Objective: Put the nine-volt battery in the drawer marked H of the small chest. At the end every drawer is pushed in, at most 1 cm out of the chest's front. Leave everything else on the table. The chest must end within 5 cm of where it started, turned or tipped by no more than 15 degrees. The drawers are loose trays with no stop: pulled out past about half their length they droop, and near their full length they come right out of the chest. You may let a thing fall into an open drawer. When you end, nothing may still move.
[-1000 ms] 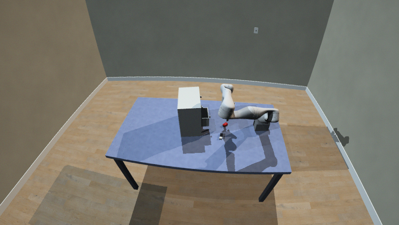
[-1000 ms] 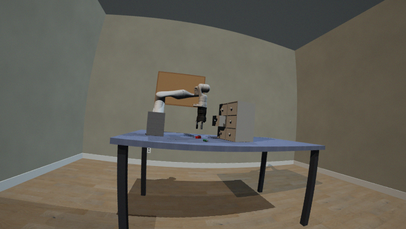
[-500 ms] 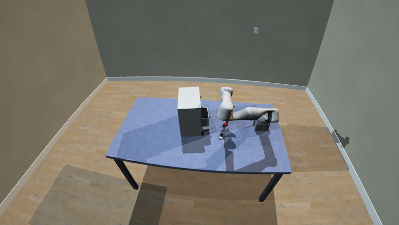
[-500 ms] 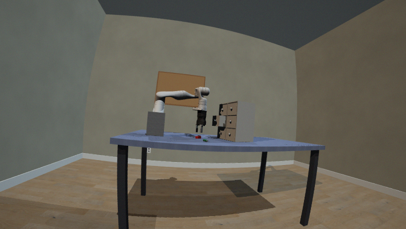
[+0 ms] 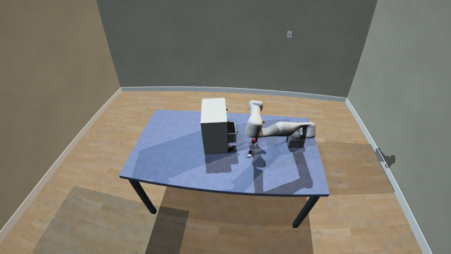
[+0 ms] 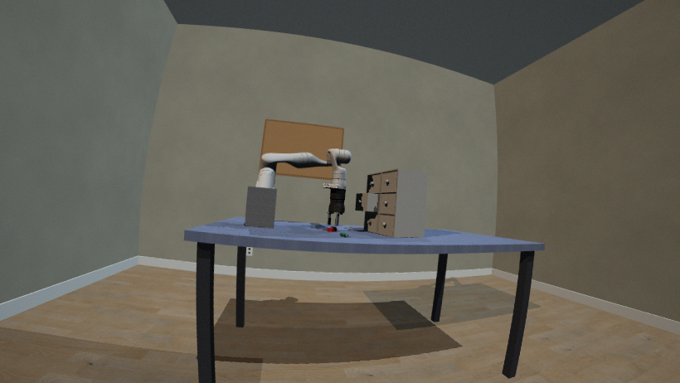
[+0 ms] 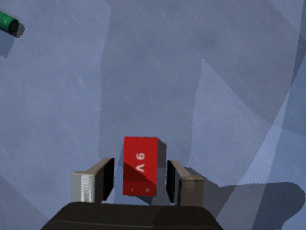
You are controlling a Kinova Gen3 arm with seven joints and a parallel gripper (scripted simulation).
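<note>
The nine-volt battery is 40 mm below my hand and 10 mm ahead of it.
</note>
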